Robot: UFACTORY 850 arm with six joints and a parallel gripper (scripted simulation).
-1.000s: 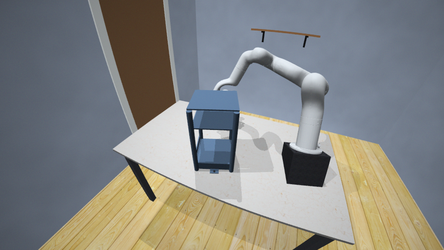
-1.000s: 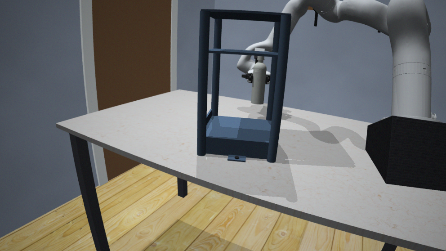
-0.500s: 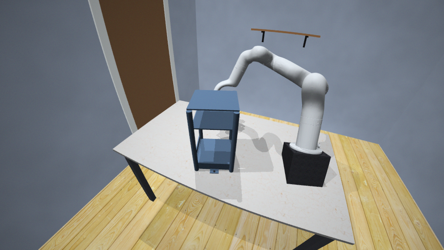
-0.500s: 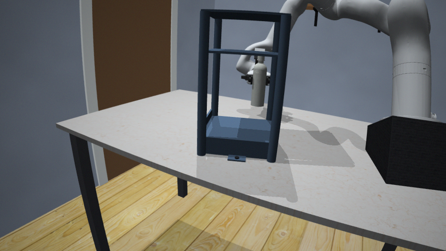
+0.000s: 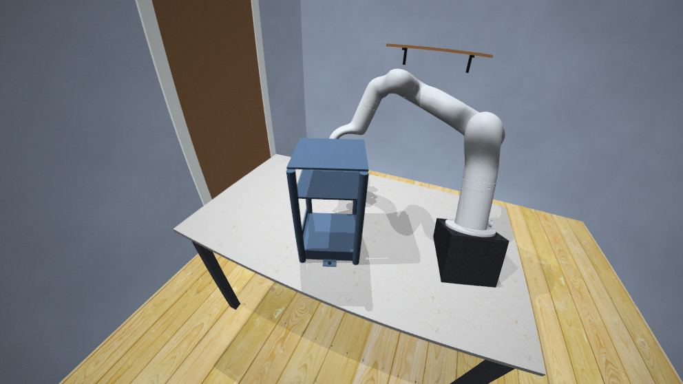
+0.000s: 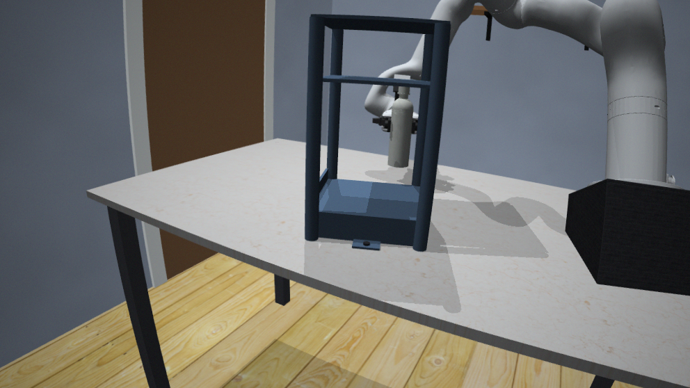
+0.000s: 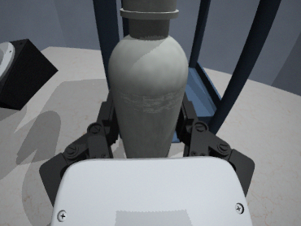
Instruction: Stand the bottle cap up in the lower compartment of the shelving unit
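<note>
Now: the shelving unit 21 cm to the left of my hand, 3 cm above it and 2 cm behind it.
</note>
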